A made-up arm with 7 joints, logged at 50 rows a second.
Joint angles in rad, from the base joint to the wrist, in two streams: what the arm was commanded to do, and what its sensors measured. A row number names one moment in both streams.
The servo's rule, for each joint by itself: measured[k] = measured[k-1] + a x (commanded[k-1-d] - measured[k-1]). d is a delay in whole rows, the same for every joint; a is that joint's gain. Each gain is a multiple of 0.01, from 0.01 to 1. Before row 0 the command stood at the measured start. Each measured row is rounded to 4 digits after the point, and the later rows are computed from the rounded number. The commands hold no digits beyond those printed.
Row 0, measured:
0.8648, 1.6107, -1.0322, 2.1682, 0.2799, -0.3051, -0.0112
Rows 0 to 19, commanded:
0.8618, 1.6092, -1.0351, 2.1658, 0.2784, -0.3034, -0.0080
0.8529, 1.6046, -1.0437, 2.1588, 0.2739, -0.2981, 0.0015
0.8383, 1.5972, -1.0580, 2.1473, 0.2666, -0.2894, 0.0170
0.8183, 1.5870, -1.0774, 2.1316, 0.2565, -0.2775, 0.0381
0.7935, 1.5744, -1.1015, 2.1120, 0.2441, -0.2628, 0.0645
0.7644, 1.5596, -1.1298, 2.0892, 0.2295, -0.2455, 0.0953
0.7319, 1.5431, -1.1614, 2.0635, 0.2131, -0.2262, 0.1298
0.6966, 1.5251, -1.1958, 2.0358, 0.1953, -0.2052, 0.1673
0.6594, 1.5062, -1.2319, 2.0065, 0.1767, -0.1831, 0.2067
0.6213, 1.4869, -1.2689, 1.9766, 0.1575, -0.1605, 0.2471
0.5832, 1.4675, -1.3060, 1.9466, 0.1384, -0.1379, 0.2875
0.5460, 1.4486, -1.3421, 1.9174, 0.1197, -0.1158, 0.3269
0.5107, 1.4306, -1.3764, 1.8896, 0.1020, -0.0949, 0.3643
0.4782, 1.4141, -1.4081, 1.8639, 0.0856, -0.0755, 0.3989
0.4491, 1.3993, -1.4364, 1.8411, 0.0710, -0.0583, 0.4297
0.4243, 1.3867, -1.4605, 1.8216, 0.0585, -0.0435, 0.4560
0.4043, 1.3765, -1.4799, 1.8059, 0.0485, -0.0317, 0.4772
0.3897, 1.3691, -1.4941, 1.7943, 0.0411, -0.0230, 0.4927
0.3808, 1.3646, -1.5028, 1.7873, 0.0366, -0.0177, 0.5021
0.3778, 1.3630, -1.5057, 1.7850, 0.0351, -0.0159, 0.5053
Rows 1 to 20, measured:
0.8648, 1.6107, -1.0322, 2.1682, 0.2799, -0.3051, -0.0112
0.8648, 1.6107, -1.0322, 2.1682, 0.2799, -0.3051, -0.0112
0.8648, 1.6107, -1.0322, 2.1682, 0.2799, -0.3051, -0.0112
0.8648, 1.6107, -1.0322, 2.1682, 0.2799, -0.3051, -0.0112
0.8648, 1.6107, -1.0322, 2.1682, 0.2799, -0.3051, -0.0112
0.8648, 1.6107, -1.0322, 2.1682, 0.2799, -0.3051, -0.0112
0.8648, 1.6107, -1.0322, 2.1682, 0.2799, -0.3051, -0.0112
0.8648, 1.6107, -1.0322, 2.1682, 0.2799, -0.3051, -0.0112
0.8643, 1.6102, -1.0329, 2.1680, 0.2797, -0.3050, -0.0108
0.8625, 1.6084, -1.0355, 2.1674, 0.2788, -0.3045, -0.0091
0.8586, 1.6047, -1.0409, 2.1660, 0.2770, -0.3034, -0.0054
0.8522, 1.5989, -1.0497, 2.1636, 0.2739, -0.3016, 0.0007
0.8428, 1.5908, -1.0621, 2.1600, 0.2694, -0.2989, 0.0096
0.8303, 1.5805, -1.0783, 2.1550, 0.2634, -0.2952, 0.0216
0.8146, 1.5682, -1.0982, 2.1486, 0.2559, -0.2904, 0.0367
0.7957, 1.5540, -1.1216, 2.1407, 0.2468, -0.2844, 0.0550
0.7739, 1.5382, -1.1481, 2.1313, 0.2363, -0.2773, 0.0762
0.7495, 1.5213, -1.1771, 2.1205, 0.2245, -0.2691, 0.1001
0.7229, 1.5035, -1.2080, 2.1083, 0.2116, -0.2599, 0.1263
0.6946, 1.4854, -1.2402, 2.0949, 0.1978, -0.2498, 0.1544
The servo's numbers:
d 8
a 0.16 0.33 0.24 0.07 0.15 0.07 0.14

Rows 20 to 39, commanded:
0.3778, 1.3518, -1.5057, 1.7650, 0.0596, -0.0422, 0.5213
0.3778, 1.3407, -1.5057, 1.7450, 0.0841, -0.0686, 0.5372
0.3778, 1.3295, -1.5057, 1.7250, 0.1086, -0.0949, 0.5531
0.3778, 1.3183, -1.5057, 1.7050, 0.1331, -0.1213, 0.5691
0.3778, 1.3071, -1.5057, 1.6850, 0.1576, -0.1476, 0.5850
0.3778, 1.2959, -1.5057, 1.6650, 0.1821, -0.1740, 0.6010
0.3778, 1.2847, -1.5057, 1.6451, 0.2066, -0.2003, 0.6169
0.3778, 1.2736, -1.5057, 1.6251, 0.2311, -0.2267, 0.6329
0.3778, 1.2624, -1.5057, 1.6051, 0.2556, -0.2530, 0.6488
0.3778, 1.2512, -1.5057, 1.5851, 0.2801, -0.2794, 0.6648
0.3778, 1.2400, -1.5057, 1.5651, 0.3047, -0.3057, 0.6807
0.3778, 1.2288, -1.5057, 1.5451, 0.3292, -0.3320, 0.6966
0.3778, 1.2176, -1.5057, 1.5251, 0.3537, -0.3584, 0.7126
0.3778, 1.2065, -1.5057, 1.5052, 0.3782, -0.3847, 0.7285
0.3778, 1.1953, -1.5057, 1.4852, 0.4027, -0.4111, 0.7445
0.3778, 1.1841, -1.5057, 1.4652, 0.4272, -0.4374, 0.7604
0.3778, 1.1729, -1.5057, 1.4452, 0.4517, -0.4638, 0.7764
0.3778, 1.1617, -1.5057, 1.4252, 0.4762, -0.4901, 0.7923
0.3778, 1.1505, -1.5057, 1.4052, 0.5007, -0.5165, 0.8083
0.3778, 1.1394, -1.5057, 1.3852, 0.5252, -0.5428, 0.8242
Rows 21 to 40, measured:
0.6652, 1.4673, -1.2729, 2.0805, 0.1834, -0.2390, 0.1838
0.6353, 1.4497, -1.3053, 2.0653, 0.1687, -0.2276, 0.2139
0.6055, 1.4331, -1.3368, 2.0496, 0.1540, -0.2157, 0.2441
0.5765, 1.4178, -1.3665, 2.0336, 0.1397, -0.2036, 0.2738
0.5489, 1.4042, -1.3937, 2.0177, 0.1260, -0.1916, 0.3023
0.5234, 1.3926, -1.4178, 2.0021, 0.1133, -0.1798, 0.3290
0.5006, 1.3834, -1.4382, 1.9871, 0.1018, -0.1685, 0.3532
0.4810, 1.3767, -1.4544, 1.9730, 0.0918, -0.1578, 0.3745
0.4645, 1.3685, -1.4667, 1.9584, 0.0870, -0.1497, 0.3951
0.4506, 1.3593, -1.4761, 1.9435, 0.0866, -0.1440, 0.4150
0.4390, 1.3495, -1.4832, 1.9282, 0.0899, -0.1406, 0.4343
0.4292, 1.3392, -1.4886, 1.9126, 0.0964, -0.1392, 0.4532
0.4210, 1.3286, -1.4927, 1.8967, 0.1056, -0.1398, 0.4717
0.4141, 1.3178, -1.4958, 1.8805, 0.1171, -0.1422, 0.4898
0.4083, 1.3069, -1.4982, 1.8640, 0.1305, -0.1463, 0.5076
0.4034, 1.2959, -1.5000, 1.8473, 0.1456, -0.1519, 0.5251
0.3993, 1.2848, -1.5014, 1.8303, 0.1621, -0.1590, 0.5424
0.3959, 1.2737, -1.5024, 1.8131, 0.1798, -0.1674, 0.5595
0.3930, 1.2626, -1.5032, 1.7957, 0.1985, -0.1771, 0.5765
0.3906, 1.2514, -1.5038, 1.7782, 0.2181, -0.1879, 0.5933

